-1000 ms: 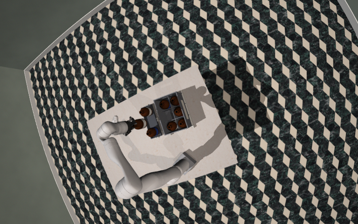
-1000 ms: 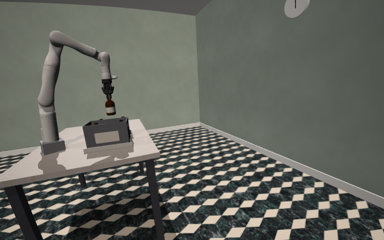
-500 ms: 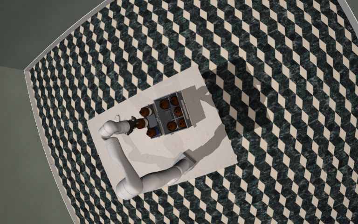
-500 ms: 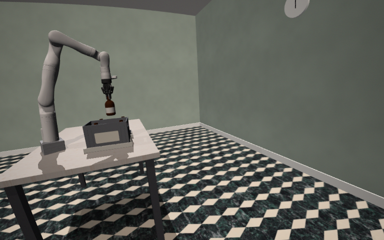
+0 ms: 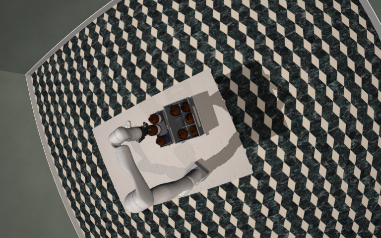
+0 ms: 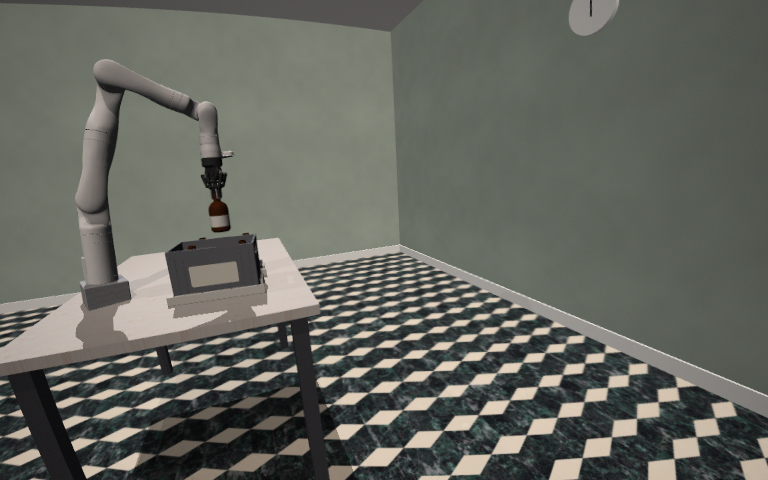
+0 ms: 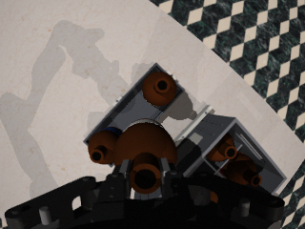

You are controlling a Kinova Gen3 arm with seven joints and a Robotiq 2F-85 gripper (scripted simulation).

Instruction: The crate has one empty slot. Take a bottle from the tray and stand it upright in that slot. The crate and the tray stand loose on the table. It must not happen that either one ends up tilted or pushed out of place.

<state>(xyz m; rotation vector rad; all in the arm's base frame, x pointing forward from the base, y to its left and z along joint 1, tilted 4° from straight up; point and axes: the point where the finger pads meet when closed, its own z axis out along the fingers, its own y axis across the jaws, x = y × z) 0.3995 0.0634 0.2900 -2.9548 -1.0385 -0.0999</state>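
My gripper is now 70 mm above the brown bottle. Round my hand: grey tray 10 mm ahead, 40 mm to the left, 320 mm below; then grey crate 20 mm behind, 180 mm to the right, 250 mm below.
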